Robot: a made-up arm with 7 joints. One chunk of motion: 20 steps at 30 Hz.
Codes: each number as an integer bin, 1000 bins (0 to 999) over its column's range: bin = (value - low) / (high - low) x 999, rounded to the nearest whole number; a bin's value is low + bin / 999 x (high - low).
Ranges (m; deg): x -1.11..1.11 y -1.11..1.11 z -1.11..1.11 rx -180..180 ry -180..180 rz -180..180
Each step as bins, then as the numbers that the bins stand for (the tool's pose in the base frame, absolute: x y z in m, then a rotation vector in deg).
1 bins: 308 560 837 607 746 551
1 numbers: -0.4256 0.1344 0.7500 38.74 88.83 18.56
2 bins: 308 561 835 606 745 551
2 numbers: -0.4256 0.1367 0.7456 38.38 88.47 18.56
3 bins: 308 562 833 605 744 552
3 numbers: -0.4256 0.1389 0.7411 38.02 88.11 18.92
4 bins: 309 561 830 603 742 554
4 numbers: -0.4233 0.1367 0.7344 37.30 87.39 19.64
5 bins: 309 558 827 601 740 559
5 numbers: -0.4233 0.1300 0.7278 36.58 86.67 21.44
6 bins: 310 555 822 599 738 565
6 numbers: -0.4211 0.1233 0.7167 35.86 85.95 23.60
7 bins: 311 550 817 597 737 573
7 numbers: -0.4189 0.1122 0.7056 35.14 85.59 26.49
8 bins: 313 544 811 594 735 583
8 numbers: -0.4144 0.0989 0.6922 34.05 84.86 30.09
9 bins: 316 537 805 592 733 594
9 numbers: -0.4078 0.0833 0.6789 33.33 84.14 34.05
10 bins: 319 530 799 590 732 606
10 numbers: -0.4011 0.0678 0.6656 32.61 83.78 38.38
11 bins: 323 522 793 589 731 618
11 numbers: -0.3922 0.0500 0.6522 32.25 83.42 42.70
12 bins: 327 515 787 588 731 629
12 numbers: -0.3833 0.0344 0.6389 31.89 83.42 46.67
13 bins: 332 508 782 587 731 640
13 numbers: -0.3722 0.0189 0.6278 31.53 83.42 50.63
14 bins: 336 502 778 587 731 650
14 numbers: -0.3633 0.0056 0.6189 31.53 83.42 54.23
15 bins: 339 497 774 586 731 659
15 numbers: -0.3567 -0.0056 0.6100 31.17 83.42 57.48
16 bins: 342 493 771 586 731 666
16 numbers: -0.3500 -0.0144 0.6033 31.17 83.42 60.00
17 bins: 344 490 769 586 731 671
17 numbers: -0.3456 -0.0211 0.5989 31.17 83.42 61.80
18 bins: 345 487 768 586 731 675
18 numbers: -0.3433 -0.0278 0.5967 31.17 83.42 63.24
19 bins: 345 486 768 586 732 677
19 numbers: -0.3433 -0.0300 0.5967 31.17 83.78 63.96
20 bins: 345 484 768 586 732 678
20 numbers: -0.3433 -0.0344 0.5967 31.17 83.78 64.32
